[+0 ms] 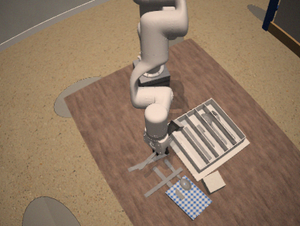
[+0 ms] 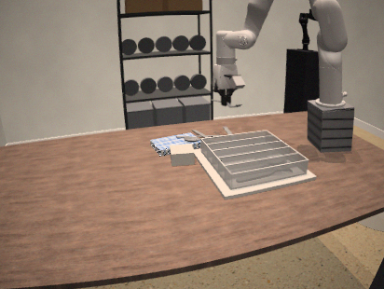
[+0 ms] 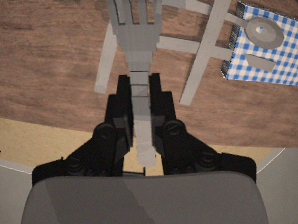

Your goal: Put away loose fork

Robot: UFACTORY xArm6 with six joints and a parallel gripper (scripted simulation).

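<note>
Right now the tray is 260 mm to the left of my hand, 110 mm below it and 60 mm ahead of it. Round my hand: box (250 mm ahead, 140 mm below, 110 mm to the left).
</note>
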